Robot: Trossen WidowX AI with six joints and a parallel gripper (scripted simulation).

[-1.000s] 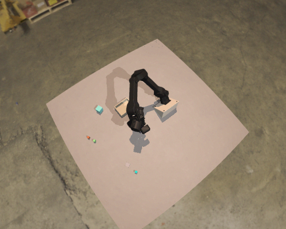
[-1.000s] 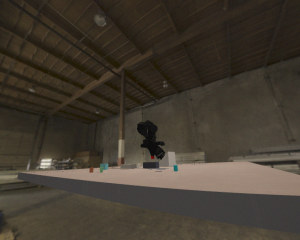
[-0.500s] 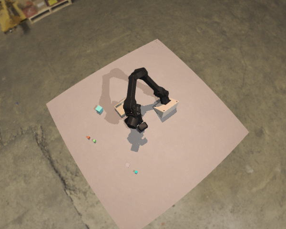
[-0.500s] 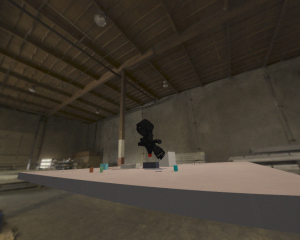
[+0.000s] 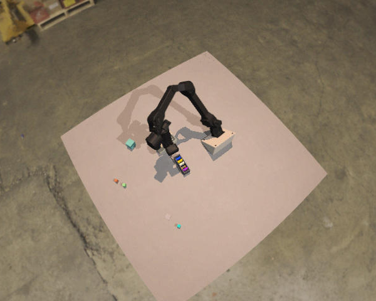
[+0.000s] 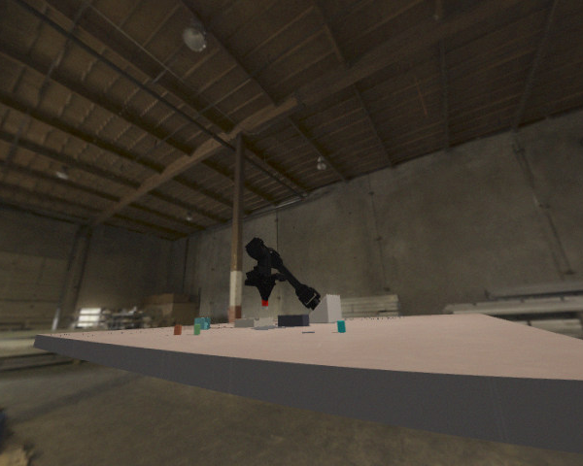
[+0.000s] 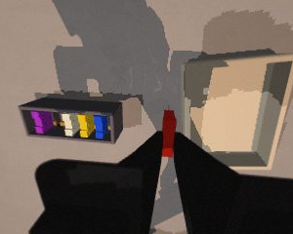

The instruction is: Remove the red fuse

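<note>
The tan tray lies 20 mm behind my gripper tip, 70 mm to the right of it and 90 mm below it. Also, from my gripper tip: yellow fuse (10 mm behind, 100 mm to the left, 70 mm below); blue fuse (10 mm behind, 80 mm to the left, 70 mm below); red fuse (10 mm below).
</note>
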